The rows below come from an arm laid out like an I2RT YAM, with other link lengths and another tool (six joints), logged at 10 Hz.
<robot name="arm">
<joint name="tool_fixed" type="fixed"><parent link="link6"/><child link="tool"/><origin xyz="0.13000 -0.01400 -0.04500" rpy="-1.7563 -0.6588 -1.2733"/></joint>
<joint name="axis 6" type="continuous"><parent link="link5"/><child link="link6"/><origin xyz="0.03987 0.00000 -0.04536" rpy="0.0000 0.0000 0.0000"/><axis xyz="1 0 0"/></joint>
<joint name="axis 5" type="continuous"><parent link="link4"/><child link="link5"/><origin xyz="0.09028 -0.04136 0.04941" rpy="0.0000 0.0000 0.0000"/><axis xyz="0 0 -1"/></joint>
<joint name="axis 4" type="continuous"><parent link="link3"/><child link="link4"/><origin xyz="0.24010 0.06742 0.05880" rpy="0.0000 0.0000 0.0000"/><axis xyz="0 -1 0"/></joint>
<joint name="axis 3" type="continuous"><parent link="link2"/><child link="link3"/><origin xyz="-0.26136 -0.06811 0.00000" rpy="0.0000 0.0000 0.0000"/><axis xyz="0 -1 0"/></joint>
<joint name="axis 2" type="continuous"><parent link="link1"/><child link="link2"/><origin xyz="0.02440 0.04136 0.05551" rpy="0.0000 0.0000 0.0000"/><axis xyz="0 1 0"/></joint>
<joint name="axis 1" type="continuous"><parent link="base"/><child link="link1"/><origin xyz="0.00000 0.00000 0.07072" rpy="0.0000 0.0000 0.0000"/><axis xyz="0 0 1"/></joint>
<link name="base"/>
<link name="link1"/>
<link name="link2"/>
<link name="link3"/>
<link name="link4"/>
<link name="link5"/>
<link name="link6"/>
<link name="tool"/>
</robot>
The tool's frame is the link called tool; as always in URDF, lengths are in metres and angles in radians. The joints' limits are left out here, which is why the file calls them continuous.
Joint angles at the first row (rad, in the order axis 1, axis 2, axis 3, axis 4, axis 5, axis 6):
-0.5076, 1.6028, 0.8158, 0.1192, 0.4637, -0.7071
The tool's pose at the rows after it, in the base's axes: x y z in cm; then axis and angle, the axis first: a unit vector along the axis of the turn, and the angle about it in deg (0 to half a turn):
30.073, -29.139, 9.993, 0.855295, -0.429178, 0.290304, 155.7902
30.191, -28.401, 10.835, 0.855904, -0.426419, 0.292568, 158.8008
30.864, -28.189, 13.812, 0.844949, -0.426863, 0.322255, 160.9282
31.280, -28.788, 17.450, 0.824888, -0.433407, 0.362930, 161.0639
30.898, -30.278, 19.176, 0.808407, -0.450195, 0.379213, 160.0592
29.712, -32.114, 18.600, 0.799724, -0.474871, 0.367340, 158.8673
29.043, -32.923, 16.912, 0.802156, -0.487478, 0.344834, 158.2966
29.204, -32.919, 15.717, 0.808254, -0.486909, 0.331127, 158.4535
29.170, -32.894, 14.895, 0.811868, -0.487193, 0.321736, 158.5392
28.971, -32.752, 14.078, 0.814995, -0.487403, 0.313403, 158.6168
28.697, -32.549, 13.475, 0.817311, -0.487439, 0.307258, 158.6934
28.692, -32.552, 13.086, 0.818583, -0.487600, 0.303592, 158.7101
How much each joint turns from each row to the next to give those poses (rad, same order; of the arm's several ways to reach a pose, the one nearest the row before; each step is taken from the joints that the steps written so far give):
-0.0007, -0.0092, 0.0057, -0.0408, -0.0279, 0.0161
-0.0008, -0.0461, 0.0183, -0.0732, -0.0480, 0.0251
-0.0007, -0.0641, 0.0454, -0.0573, -0.0336, 0.0233
-0.0096, -0.0504, 0.0481, -0.0137, -0.0031, 0.0118
-0.0328, 0.0004, 0.0396, 0.0008, 0.0081, 0.0046
-0.0492, 0.0339, 0.0187, -0.0023, 0.0076, 0.0050
-0.0221, 0.0420, 0.0001, -0.0016, 0.0072, 0.0015
0.0023, 0.0294, -0.0004, 0.0004, 0.0000, -0.0004
0.0000, 0.0164, -0.0042, 0.0008, 0.0000, 0.0000
0.0000, 0.0084, -0.0138, 0.0046, 0.0000, 0.0000
0.0000, 0.0004, -0.0160, 0.0034, -0.0003, 0.0000
0.0000, 0.0087, -0.0027, 0.0038, 0.0003, 0.0000

